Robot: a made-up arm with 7 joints. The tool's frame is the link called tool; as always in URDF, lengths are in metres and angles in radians.
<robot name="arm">
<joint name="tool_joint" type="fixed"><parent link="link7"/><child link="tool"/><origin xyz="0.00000 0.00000 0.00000" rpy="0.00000 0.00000 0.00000"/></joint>
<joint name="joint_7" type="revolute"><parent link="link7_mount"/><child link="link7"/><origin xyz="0.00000 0.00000 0.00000" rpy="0.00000 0.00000 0.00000"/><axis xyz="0 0 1"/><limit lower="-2.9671" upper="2.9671" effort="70" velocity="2.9"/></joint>
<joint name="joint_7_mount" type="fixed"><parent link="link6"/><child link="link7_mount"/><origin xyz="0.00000 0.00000 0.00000" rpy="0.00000 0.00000 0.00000"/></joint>
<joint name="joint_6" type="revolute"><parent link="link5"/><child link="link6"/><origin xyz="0.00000 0.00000 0.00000" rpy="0.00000 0.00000 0.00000"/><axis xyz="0 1 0"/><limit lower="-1.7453" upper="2.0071" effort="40" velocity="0.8"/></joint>
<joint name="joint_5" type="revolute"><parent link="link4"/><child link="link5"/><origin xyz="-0.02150 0.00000 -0.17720" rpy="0.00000 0.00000 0.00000"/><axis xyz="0 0 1"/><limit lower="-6.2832" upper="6.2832" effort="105" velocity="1"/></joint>
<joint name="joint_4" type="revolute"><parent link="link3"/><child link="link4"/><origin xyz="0.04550 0.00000 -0.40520" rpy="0.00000 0.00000 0.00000"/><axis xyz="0 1 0"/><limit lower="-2.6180" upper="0.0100" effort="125" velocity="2.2"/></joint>
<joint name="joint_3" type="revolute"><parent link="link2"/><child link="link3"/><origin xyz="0.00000 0.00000 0.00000" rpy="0.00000 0.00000 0.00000"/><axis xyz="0 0 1"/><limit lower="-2.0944" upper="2.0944" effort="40" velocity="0.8"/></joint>
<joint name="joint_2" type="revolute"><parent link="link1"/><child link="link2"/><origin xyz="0.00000 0.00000 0.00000" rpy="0.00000 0.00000 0.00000"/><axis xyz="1 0 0"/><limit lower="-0.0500" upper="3.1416" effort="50" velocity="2.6"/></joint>
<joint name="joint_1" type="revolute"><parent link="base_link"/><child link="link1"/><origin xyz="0.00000 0.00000 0.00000" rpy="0.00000 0.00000 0.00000"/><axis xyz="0 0.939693 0.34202"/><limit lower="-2.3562" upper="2.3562" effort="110" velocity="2.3"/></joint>
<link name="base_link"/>
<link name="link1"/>
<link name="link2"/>
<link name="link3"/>
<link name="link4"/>
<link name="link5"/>
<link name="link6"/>
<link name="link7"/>
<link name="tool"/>
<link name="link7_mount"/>
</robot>
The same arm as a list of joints. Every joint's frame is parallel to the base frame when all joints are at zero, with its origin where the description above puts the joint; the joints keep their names.
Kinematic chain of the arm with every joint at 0, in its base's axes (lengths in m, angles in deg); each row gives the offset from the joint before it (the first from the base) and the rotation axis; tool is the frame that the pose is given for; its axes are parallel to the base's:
joint_1: xyz 0 0 0 axis 0 0.9397 0.342
joint_2: xyz 0 0 0 axis +x
joint_3: xyz 0 0 0 axis +z
joint_4: xyz 0.0455 0 -0.4052 axis +y
joint_5: xyz -0.0215 0 -0.1772 axis +z
joint_6: xyz 0 0 0 axis +y
joint_7: xyz 0 0 0 axis +z
tool: xyz 0 0 0
Joint limits (deg, base to tool): -135..135 -2.86..180 -120..120 -150..0.57 -360..360 -100..115 -170..170

